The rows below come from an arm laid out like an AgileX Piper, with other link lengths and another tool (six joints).
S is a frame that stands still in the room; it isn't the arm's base.
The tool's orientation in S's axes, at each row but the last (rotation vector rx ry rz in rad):
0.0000, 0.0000, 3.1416
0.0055, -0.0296, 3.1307
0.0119, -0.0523, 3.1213
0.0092, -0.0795, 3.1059
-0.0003, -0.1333, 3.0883
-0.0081, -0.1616, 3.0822
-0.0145, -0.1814, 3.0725
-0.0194, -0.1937, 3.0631
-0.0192, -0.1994, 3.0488
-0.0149, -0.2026, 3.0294
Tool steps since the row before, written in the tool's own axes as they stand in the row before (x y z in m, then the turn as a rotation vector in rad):
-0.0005, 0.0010, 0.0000, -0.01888, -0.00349, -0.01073
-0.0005, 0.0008, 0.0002, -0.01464, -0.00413, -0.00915
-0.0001, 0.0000, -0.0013, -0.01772, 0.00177, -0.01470
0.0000, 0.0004, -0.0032, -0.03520, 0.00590, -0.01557
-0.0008, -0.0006, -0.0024, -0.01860, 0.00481, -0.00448
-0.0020, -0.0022, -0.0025, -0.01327, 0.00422, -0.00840
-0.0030, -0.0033, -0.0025, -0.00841, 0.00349, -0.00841
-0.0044, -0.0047, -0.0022, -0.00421, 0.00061, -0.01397
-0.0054, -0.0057, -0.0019, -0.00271, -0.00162, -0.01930
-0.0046, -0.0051, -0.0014, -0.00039, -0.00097, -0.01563
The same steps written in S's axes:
0.0005, -0.0010, 0.0000, 0.01888, 0.00349, -0.01073
0.0005, -0.0008, 0.0002, 0.01465, 0.00415, -0.00912
0.0001, 0.0000, -0.0013, 0.01757, -0.00162, -0.01489
0.0000, -0.0002, -0.0032, 0.03489, -0.00630, -0.01609
0.0008, 0.0008, -0.0023, 0.01834, -0.00534, -0.00491
0.0021, 0.0023, -0.0023, 0.01309, -0.00405, -0.00876
0.0032, 0.0034, -0.0021, 0.00828, -0.00301, -0.00872
0.0048, 0.0046, -0.0016, 0.00439, 0.00084, -0.01390
0.0059, 0.0054, -0.0011, 0.00319, 0.00386, -0.01890
0.0051, 0.0047, -0.0007, 0.00075, 0.00298, -0.01536

